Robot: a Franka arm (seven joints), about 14 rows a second.
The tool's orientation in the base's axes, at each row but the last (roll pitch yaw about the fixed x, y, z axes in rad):
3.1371, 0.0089, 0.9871
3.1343, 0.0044, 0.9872
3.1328, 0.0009, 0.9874
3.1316, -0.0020, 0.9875
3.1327, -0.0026, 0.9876
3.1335, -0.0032, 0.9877
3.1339, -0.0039, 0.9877
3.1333, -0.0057, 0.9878
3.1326, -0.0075, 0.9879
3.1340, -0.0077, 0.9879
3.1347, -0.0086, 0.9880
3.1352, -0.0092, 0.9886
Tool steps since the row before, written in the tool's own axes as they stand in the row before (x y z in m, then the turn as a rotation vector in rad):
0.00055, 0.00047, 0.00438, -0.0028, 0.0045, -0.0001
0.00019, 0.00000, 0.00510, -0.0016, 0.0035, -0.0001
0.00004, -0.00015, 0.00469, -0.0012, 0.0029, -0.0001
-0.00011, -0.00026, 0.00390, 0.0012, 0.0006, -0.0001
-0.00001, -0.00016, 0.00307, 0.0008, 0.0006, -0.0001
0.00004, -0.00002, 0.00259, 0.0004, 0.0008, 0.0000
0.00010, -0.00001, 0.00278, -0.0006, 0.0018, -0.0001
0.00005, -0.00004, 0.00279, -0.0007, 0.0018, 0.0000
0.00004, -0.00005, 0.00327, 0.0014, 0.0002, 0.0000
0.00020, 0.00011, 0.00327, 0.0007, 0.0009, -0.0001
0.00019, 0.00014, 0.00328, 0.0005, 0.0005, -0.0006
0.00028, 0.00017, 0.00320, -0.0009, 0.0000, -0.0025
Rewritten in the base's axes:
0.00069, 0.00016, -0.00438, 0.0022, -0.0048, 0.0001
0.00012, 0.00012, -0.00510, 0.0020, -0.0033, 0.0001
-0.00007, 0.00009, -0.00469, 0.0018, -0.0026, 0.0001
-0.00024, 0.00004, -0.00390, 0.0012, 0.0007, 0.0001
-0.00011, 0.00007, -0.00307, 0.0009, 0.0003, 0.0001
0.00003, 0.00004, -0.00259, 0.0009, -0.0001, 0.0000
0.00007, 0.00009, -0.00278, 0.0012, -0.0015, 0.0001
0.00002, 0.00006, -0.00279, 0.0011, -0.0016, 0.0000
0.00002, 0.00007, -0.00327, 0.0009, 0.0011, 0.0000
0.00024, 0.00011, -0.00327, 0.0011, 0.0001, 0.0001
0.00026, 0.00009, -0.00328, 0.0007, 0.0001, 0.0006
0.00033, 0.00015, -0.00320, -0.0005, -0.0008, 0.0025

